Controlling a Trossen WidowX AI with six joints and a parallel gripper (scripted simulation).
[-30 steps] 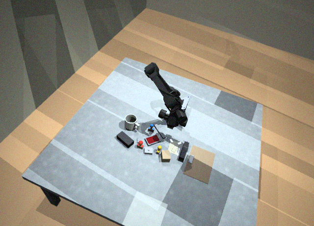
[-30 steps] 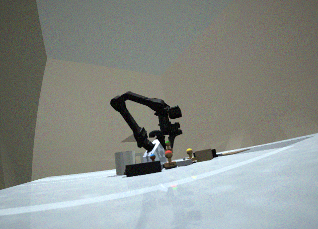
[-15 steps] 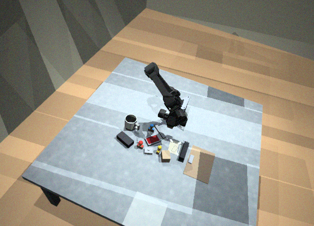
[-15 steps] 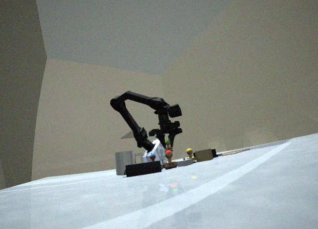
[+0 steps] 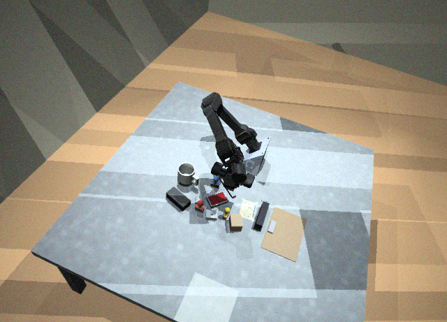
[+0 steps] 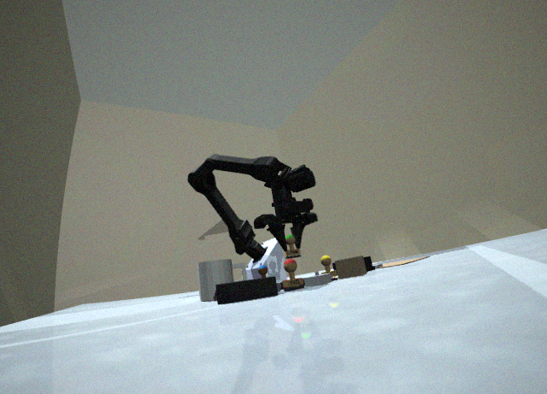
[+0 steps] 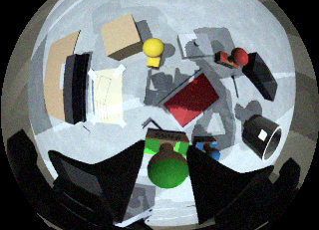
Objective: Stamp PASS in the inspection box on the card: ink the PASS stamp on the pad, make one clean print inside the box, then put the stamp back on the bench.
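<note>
Right now the red ink pad is 90 mm below my gripper tip, 40 mm to the right of it and 30 mm ahead of it. The rest, counted from my gripper tip: blue-knobbed stamp (80 mm to the right, 70 mm below, 50 mm behind); green-knobbed stamp (right at my gripper tip); yellow-knobbed stamp (100 mm ahead, 80 mm below, 20 mm to the left).
</note>
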